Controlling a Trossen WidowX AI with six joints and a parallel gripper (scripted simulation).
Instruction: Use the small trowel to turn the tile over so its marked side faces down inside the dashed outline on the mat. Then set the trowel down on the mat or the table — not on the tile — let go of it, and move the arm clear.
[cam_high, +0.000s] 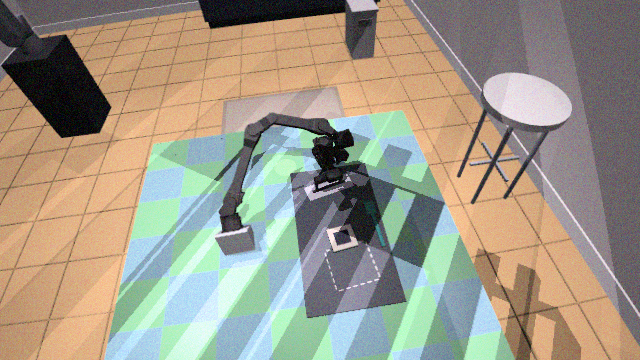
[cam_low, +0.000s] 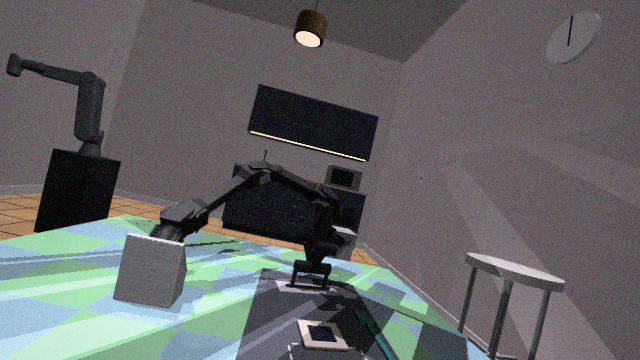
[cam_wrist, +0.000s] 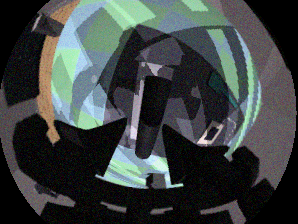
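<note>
The dark-handled float is 20 mm ahead of my gripper tip and 30 mm below it. The rest, counted from my gripper tip: teal trowel: 160 mm ahead, 190 mm to the right, 60 mm below; then mat: 20 mm ahead, 220 mm to the right, 90 mm below; then tile: 20 mm ahead, 260 mm to the right, 60 mm below.
</note>
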